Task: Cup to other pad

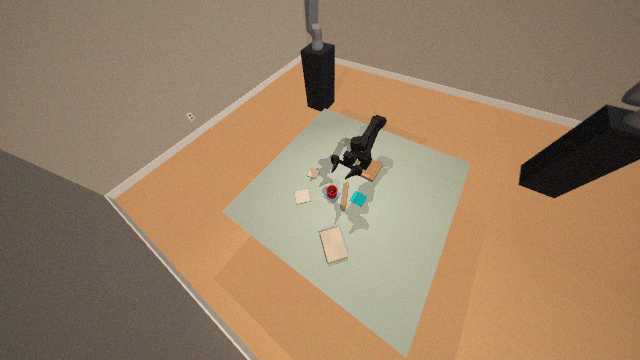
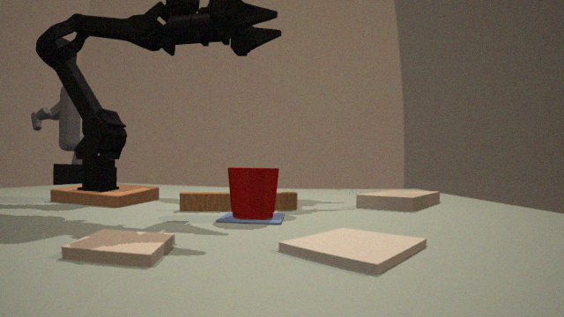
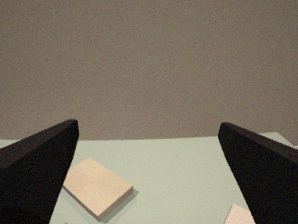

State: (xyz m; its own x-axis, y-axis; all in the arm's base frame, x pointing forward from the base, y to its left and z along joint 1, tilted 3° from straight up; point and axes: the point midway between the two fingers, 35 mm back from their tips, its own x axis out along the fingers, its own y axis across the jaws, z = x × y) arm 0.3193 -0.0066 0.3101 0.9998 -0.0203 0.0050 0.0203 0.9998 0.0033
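Right now my gripper tip is 3 cm past the red cup, 6 cm to the left of it and 29 cm above it. Also, from my gripper tip: cyan pad 10 cm behind, 11 cm to the left, 34 cm below; long wooden bar 7 cm behind, 3 cm to the left, 32 cm below.
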